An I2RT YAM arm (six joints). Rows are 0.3 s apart.
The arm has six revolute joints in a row. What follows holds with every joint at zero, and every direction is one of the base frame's. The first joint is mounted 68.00 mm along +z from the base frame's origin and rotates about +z. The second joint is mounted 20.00 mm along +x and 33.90 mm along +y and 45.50 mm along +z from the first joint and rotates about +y. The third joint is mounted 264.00 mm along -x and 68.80 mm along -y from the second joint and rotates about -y. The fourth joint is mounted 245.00 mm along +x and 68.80 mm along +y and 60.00 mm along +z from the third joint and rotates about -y. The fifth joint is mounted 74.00 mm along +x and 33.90 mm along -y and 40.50 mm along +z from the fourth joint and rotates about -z. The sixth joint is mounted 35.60 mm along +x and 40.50 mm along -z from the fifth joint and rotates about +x. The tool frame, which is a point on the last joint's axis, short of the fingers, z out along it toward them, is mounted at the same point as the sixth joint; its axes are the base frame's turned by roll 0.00, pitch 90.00 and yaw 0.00 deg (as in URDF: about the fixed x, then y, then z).
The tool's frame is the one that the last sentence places.
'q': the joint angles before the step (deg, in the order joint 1, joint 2, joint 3, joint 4, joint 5, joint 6). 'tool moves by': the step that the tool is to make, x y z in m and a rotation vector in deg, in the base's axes. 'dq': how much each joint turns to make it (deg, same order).
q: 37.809 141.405 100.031 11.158 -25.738 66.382
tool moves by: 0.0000 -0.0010 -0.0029 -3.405 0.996 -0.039
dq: -0.017 0.255 1.271 -4.714 1.123 -1.934
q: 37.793 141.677 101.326 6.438 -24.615 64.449
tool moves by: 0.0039 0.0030 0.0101 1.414 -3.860 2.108
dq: -0.071 -0.074 1.232 1.567 -1.169 -2.454
